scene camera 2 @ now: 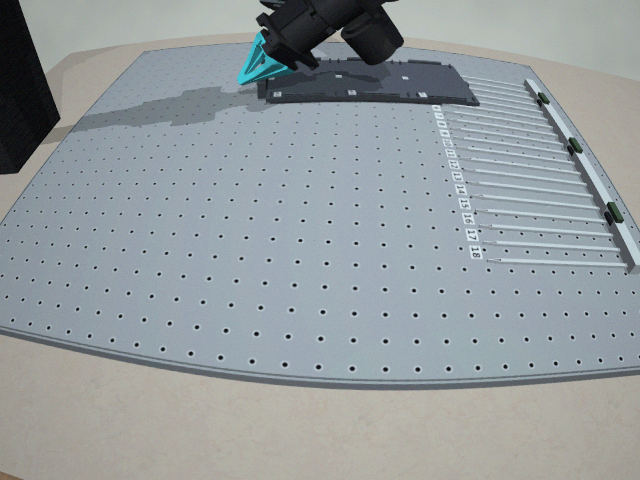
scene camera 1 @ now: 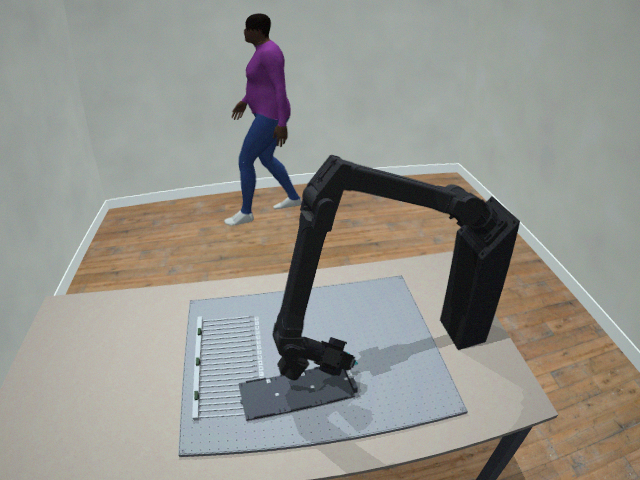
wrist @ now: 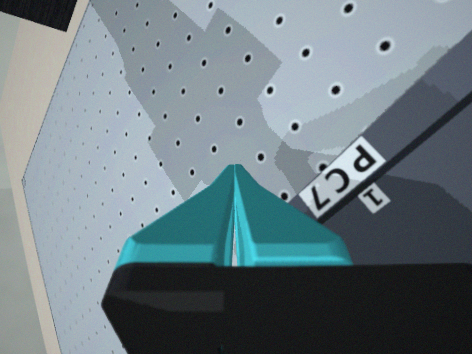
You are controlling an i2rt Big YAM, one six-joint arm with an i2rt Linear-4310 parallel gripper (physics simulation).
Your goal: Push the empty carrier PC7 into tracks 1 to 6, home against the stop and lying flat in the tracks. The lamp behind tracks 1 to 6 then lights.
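Frame: origin at the arm's base, x left, y back, z up, level; centimetres.
Seen in the pictures: gripper, fingertip midpoint: [scene camera 2: 239, 82] [scene camera 1: 356, 363] [wrist: 234, 176]; arm's base at its link origin: [scene camera 1: 487, 225].
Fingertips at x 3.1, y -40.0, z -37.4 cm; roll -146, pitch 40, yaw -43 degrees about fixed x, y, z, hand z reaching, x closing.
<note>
Pixels of each thing's top centre, then the offset from my fingertips to it. Level surfaces: height alone.
- Carrier PC7 at its top centre: [scene camera 2: 370, 65] [scene camera 1: 295, 386] dx +3.3, dy -19.2, dz +0.4 cm
- lamp at its top centre: [scene camera 2: 544, 96] [scene camera 1: 195, 394] dx -1.4, dy -47.9, dz -0.4 cm
- perforated grey board at its surface level: dz -2.6 cm
- beige table at its surface level: dz -3.9 cm
Carrier PC7 [scene camera 1: 289, 397] [scene camera 2: 372, 85] is a long dark tray with a raised rear wall; its label [wrist: 342, 177] shows in the wrist view. Its front end lies over the near ends of tracks 1 to 6 [scene camera 1: 222, 414], well short of the white stop rail [scene camera 1: 196, 379] [scene camera 2: 594, 176]. Whether it lies fully flat there is unclear. The lamp [scene camera 1: 196, 395] [scene camera 2: 543, 98] behind these tracks is dark green, unlit. My gripper [scene camera 2: 240, 82] [wrist: 234, 176] is shut and empty, its teal tips low behind the carrier's rear wall. Contact with the wall cannot be made out.
The perforated grey board [scene camera 1: 413, 361] [scene camera 2: 310, 258] lies on the beige table [scene camera 1: 103, 361]. Further tracks up to 18 [scene camera 2: 553, 262] run beside the carrier. The arm's black base post [scene camera 1: 478, 289] [scene camera 2: 23, 93] stands beyond the board's rear end. A person [scene camera 1: 266, 82] walks beyond the table.
</note>
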